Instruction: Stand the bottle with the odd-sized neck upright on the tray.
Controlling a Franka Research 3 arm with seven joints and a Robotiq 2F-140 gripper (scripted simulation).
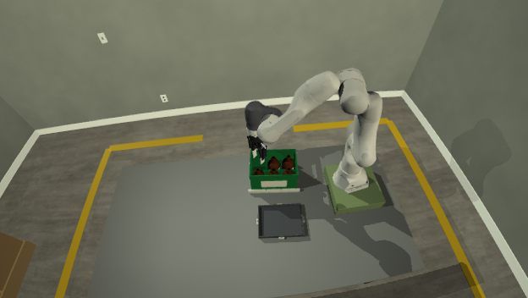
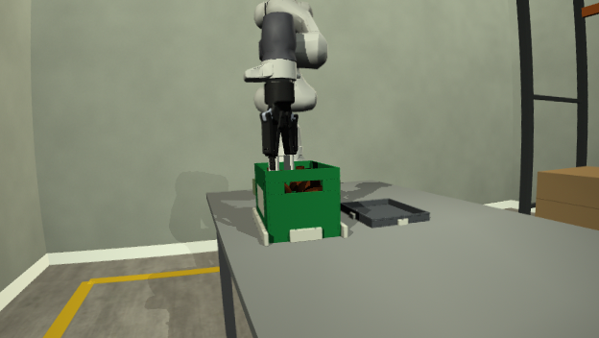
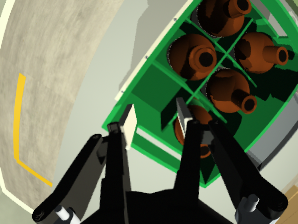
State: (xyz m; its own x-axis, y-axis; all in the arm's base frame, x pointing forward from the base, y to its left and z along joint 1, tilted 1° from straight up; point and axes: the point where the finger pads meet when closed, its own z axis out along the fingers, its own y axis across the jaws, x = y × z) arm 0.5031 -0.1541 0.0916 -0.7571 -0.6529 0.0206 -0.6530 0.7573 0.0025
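My gripper is now 8 cm past the green crate, 5 cm to the right of it and 9 cm above it. Also, from my hand: dark grey tray: 10 cm behind, 34 cm to the left, 16 cm below.
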